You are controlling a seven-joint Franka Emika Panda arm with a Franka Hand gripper.
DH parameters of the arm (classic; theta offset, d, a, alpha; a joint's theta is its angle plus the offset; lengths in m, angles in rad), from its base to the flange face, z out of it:
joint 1: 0 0.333 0 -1.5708
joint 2: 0 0 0 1.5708
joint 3: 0 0.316 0.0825 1.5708
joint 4: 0 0 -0.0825 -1.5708
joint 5: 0 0.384 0 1.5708
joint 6: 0 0 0.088 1.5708
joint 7: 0 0.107 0 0
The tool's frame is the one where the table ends.
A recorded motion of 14 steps. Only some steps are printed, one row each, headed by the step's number.
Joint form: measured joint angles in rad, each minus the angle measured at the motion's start. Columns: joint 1, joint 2, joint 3, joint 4, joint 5, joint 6, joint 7.
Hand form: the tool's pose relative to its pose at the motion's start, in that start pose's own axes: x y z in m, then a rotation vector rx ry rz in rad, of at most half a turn. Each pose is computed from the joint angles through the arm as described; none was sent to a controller.
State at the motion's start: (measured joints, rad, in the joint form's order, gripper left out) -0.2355 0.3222 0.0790 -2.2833 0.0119 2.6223 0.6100
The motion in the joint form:
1: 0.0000 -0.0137 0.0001 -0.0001 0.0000 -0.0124 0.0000
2: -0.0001 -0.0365 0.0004 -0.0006 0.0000 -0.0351 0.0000
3: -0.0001 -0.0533 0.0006 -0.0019 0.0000 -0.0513 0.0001
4: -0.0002 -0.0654 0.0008 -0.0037 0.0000 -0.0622 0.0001
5: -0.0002 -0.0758 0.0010 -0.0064 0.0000 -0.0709 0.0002
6: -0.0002 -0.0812 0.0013 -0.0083 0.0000 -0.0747 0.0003
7: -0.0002 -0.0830 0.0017 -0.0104 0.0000 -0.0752 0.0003
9: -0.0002 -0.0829 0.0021 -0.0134 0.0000 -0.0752 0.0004
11: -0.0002 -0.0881 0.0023 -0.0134 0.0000 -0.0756 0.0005
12: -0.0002 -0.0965 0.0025 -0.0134 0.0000 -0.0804 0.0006
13: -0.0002 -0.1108 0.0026 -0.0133 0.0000 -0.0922 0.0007
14: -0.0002 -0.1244 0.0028 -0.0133 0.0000 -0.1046 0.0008
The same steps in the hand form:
1: 0.0002 -0.0003 -0.0062 0.0000 0.0014 -0.0005
2: 0.0000 -0.0006 -0.0161 -0.0014 0.0019 -0.0014
3: -0.0004 -0.0006 -0.0231 -0.0027 0.0019 -0.0020
4: -0.0010 -0.0004 -0.0279 -0.0037 0.0018 -0.0024
5: -0.0019 0.0000 -0.0317 -0.0049 0.0013 -0.0028
6: -0.0025 0.0002 -0.0335 -0.0053 0.0012 -0.0031
7: -0.0032 0.0004 -0.0336 -0.0058 0.0006 -0.0035
9: -0.0043 0.0009 -0.0325 -0.0075 -0.0020 -0.0038
11: -0.0040 0.0005 -0.0352 -0.0050 0.0021 -0.0040
12: -0.0039 0.0002 -0.0392 -0.0034 0.0053 -0.0043
13: -0.0040 0.0000 -0.0457 -0.0027 0.0080 -0.0047
14: -0.0044 0.0000 -0.0518 -0.0028 0.0095 -0.0052

